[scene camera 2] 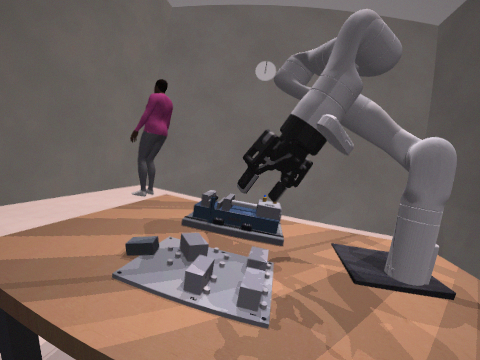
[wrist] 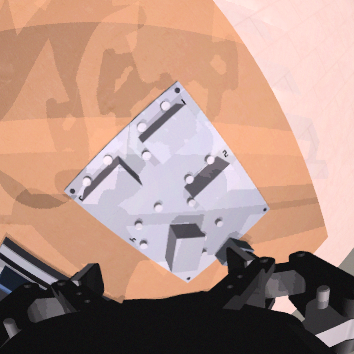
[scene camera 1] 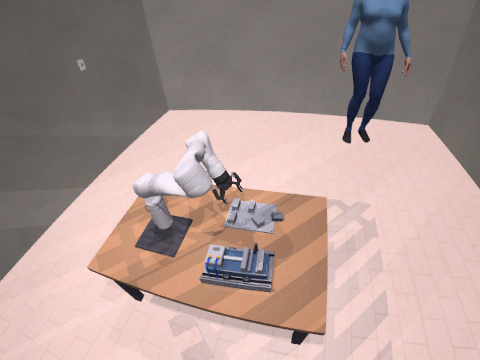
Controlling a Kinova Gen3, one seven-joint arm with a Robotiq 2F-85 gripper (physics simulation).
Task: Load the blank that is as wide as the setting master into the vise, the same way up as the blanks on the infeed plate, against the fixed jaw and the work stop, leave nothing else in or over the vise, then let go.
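Where they show: gripper, between the fingertips: (scene camera 2: pixel 257 195) (wrist: pixel 163 270) (scene camera 1: pixel 234 197); arm's base, origin of its link: (scene camera 2: pixel 403 275) (scene camera 1: pixel 164 222).
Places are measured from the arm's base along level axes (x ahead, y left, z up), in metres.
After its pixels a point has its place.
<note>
Four grey blanks (scene camera 1: pixel 236 203) {y 0.197, x 0.353, z 0.031 m} (scene camera 1: pixel 252 206) {y 0.195, x 0.442, z 0.031 m} (scene camera 1: pixel 232 218) {y 0.093, x 0.364, z 0.031 m} (scene camera 1: pixel 258 221) {y 0.104, x 0.497, z 0.031 m} (scene camera 2: pixel 194 246) {y 0.151, x 0.475, z 0.028 m} (scene camera 2: pixel 199 274) {y 0.237, x 0.425, z 0.031 m} (scene camera 2: pixel 258 258) {y 0.134, x 0.352, z 0.031 m} (scene camera 2: pixel 251 291) {y 0.234, x 0.345, z 0.027 m} (wrist: pixel 186 250) {y 0.127, x 0.481, z 0.031 m} lie on the pegged infeed plate (scene camera 1: pixel 244 215) {y 0.154, x 0.407, z -0.005 m} (scene camera 2: pixel 150 275) {y 0.235, x 0.512, z -0.005 m} (wrist: pixel 245 200) {y 0.238, x 0.513, z -0.005 m}. The one nearest the setting master is turned askew. The dark setting master (scene camera 1: pixel 277 216) {y 0.166, x 0.581, z 0.018 m} (scene camera 2: pixel 142 245) {y 0.190, x 0.567, z 0.016 m} (wrist: pixel 244 246) {y 0.192, x 0.572, z 0.015 m} lies at the plate's edge, partly behind a finger in the wrist view. The blue vise (scene camera 1: pixel 240 270) {y -0.178, x 0.490, z 0.047 m} (scene camera 2: pixel 245 219) {y -0.086, x 0.428, z 0.034 m} has two grey jaws (scene camera 1: pixel 246 259) (scene camera 1: pixel 260 261) with no blank visible between them. My gripper (scene camera 1: pixel 233 195) {y 0.131, x 0.376, z 0.148 m} (scene camera 2: pixel 261 189) {y 0.131, x 0.376, z 0.148 m} (wrist: pixel 163 270) {y 0.131, x 0.376, z 0.148 m} is open and empty, high near the plate's robot side.
A dark upright piece (scene camera 1: pixel 256 247) {y -0.074, x 0.533, z 0.082 m} stands at the vise's jaws. A grey box (scene camera 1: pixel 215 252) {y -0.141, x 0.371, z 0.083 m} with blue hoses sits on the vise's end toward the robot. The robot's base stands on a dark mat (scene camera 1: pixel 177 244) {y -0.105, x 0.134, z -0.007 m} (scene camera 2: pixel 352 270) {y 0.017, x 0.135, z -0.004 m}. Small white pegs stand among the blanks.
</note>
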